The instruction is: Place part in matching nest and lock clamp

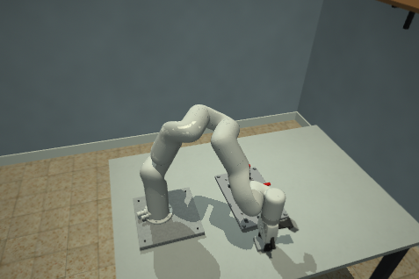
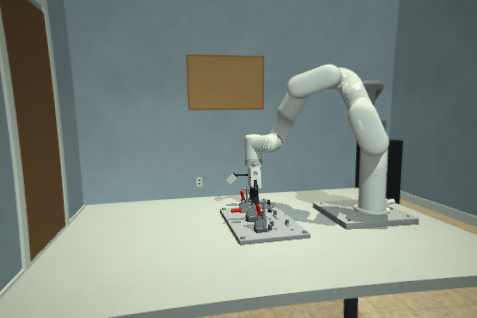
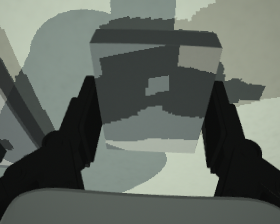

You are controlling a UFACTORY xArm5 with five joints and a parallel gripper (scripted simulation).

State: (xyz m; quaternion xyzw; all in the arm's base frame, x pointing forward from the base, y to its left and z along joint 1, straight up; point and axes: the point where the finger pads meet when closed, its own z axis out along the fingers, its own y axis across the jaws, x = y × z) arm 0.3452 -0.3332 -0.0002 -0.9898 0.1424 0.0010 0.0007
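My hand is 250 mm to the right of the grey fixture plate, 90 mm short of it and 10 mm above it. Round my hand: grey part 10 mm below.
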